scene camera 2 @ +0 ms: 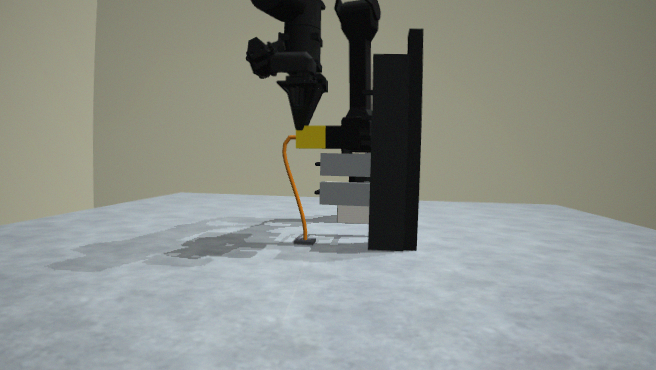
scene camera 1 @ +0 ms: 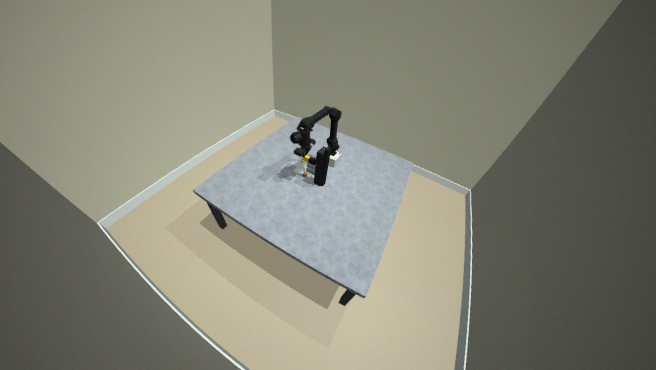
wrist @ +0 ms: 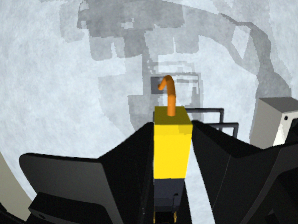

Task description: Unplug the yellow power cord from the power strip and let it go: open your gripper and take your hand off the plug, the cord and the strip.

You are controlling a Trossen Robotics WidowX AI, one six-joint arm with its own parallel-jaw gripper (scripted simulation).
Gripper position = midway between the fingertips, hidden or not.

In view: my gripper [scene camera 2: 301, 130] and a yellow plug [wrist: 172, 134].
My gripper is seen too in the wrist view [wrist: 172, 127].
